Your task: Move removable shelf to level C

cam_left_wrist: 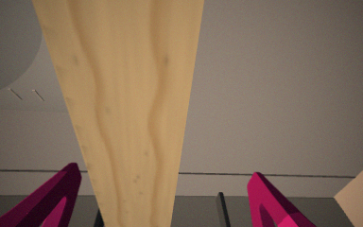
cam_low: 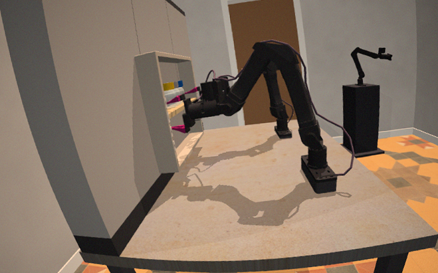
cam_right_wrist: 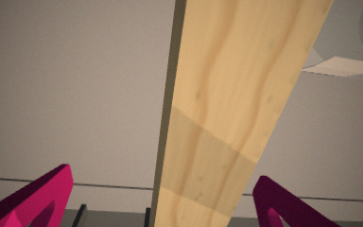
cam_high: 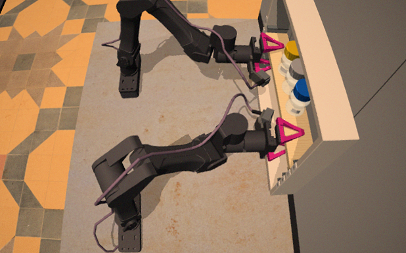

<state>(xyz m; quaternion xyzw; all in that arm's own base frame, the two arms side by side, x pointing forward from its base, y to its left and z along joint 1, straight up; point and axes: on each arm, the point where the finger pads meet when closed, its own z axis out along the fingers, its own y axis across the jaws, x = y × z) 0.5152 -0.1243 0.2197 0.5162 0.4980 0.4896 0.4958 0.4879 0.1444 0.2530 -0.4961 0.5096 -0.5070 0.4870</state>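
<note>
My left hand is 8 cm to the left of the yellow-capped bottle and 7 cm below it. Also, from my left hand: grey-capped bottle (14 cm to the right, 7 cm above); then wooden shelf (15 cm to the right, 1 cm above); then wall rack (15 cm to the right, 2 cm above).
The blue-capped bottle is 10 mm ahead of my right hand, 90 mm to the left of it and 60 mm above it. From my right hand the other things lie so: grey-capped bottle: 20 mm ahead, 160 mm to the left, 60 mm above; then wooden shelf: 20 mm ahead, 150 mm to the left; then wall rack: 10 mm ahead, 150 mm to the left, 10 mm above.
</note>
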